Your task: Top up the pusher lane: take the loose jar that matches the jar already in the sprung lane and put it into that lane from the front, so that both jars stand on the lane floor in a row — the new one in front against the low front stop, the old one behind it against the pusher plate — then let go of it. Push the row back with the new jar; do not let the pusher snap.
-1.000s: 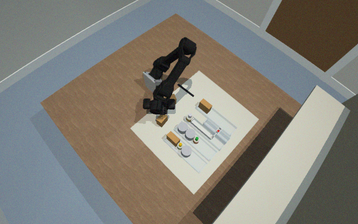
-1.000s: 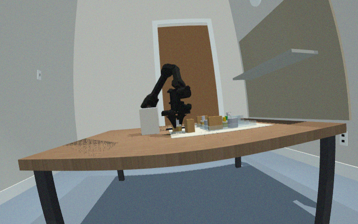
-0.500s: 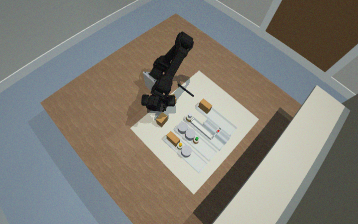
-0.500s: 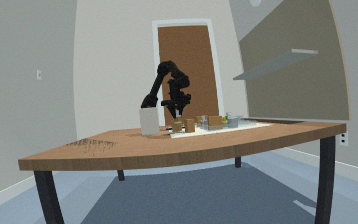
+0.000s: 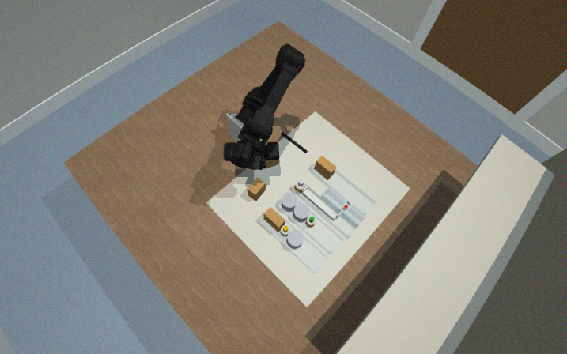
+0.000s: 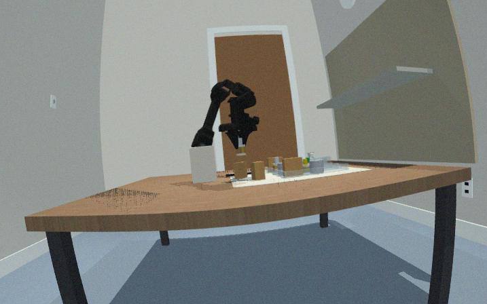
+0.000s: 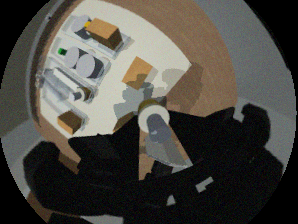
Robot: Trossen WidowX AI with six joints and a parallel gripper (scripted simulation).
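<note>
Right now the clear-sided sprung lane is 33 cm ahead of my gripper tip, 8 cm to the left of it and 11 cm below it. Also, from my gripper tip: red mark: 36 cm ahead, 9 cm to the left, 6 cm below; then black rod: 3 cm ahead, 23 cm to the left, 12 cm below.
</note>
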